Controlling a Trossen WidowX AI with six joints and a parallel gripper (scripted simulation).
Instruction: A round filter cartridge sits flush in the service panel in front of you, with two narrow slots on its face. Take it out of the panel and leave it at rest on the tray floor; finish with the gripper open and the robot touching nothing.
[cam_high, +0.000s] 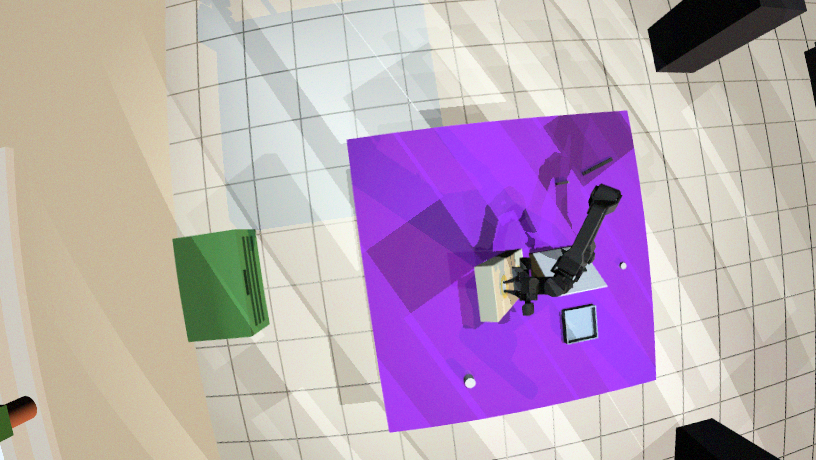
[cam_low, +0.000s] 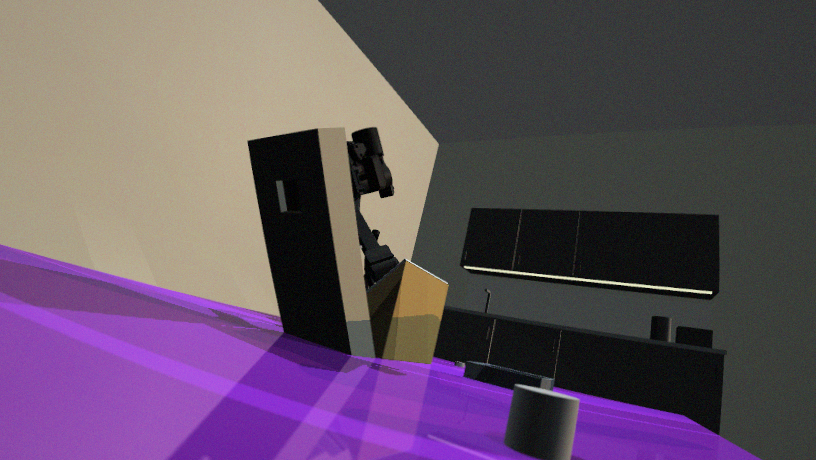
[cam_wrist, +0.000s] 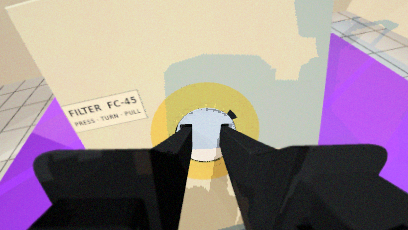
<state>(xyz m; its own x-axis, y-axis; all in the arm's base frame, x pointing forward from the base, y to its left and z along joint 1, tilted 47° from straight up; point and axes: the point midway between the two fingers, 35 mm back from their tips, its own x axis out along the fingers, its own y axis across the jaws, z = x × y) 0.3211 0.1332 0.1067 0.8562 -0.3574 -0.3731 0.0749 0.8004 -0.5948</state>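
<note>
The round white filter cartridge lies 1 cm ahead of my gripper tip and 1 cm below it. Round my gripper tip: beige service panel 4 cm behind, 8 cm below; then blue-grey square tray 42 cm behind, 26 cm to the left, 24 cm below.
</note>
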